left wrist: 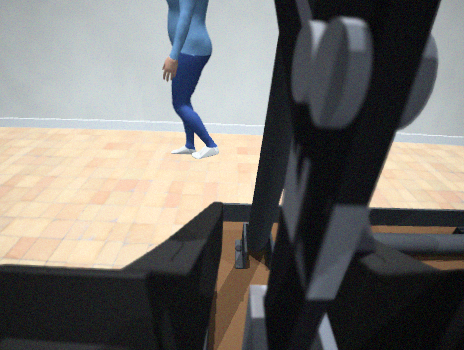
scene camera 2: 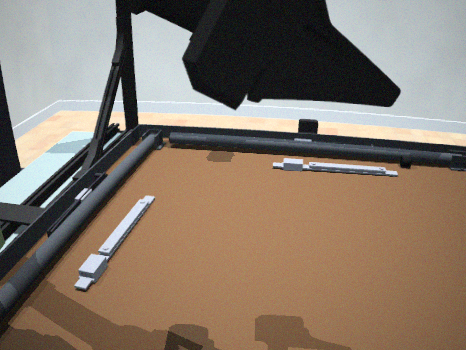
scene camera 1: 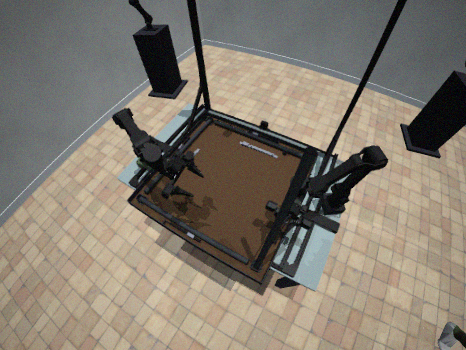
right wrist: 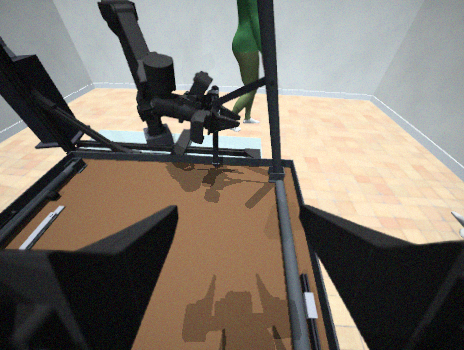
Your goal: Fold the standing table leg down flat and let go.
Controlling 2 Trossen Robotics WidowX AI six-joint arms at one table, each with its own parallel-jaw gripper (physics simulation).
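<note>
The standing table leg [scene camera 1: 272,235] [left wrist: 270,150] [right wrist: 272,100] rises upright from the brown underside of the upturned table [scene camera 1: 225,175] [scene camera 2: 280,240] [right wrist: 120,200]. Its folding brace [left wrist: 345,75] [right wrist: 242,91] is bent and runs from the leg to the table edge. My left gripper [scene camera 1: 296,220] [left wrist: 259,211] [right wrist: 240,121] is partly open beside the brace's hinge. In the left wrist view the brace crosses between its fingers and hides part of one, with no grip on it. My right gripper [scene camera 1: 197,184] [right wrist: 240,211] is wide open and empty above the underside, away from the leg.
Two more legs [scene camera 1: 199,55] [scene camera 1: 367,80] stand at the back. A grey tube [scene camera 1: 195,230] [right wrist: 287,225] lies flat along one edge. Pale metal latch bars [scene camera 1: 258,149] [scene camera 2: 350,168] lie on the underside. Persons in blue [left wrist: 192,80] and green [right wrist: 247,45] stand beyond the table.
</note>
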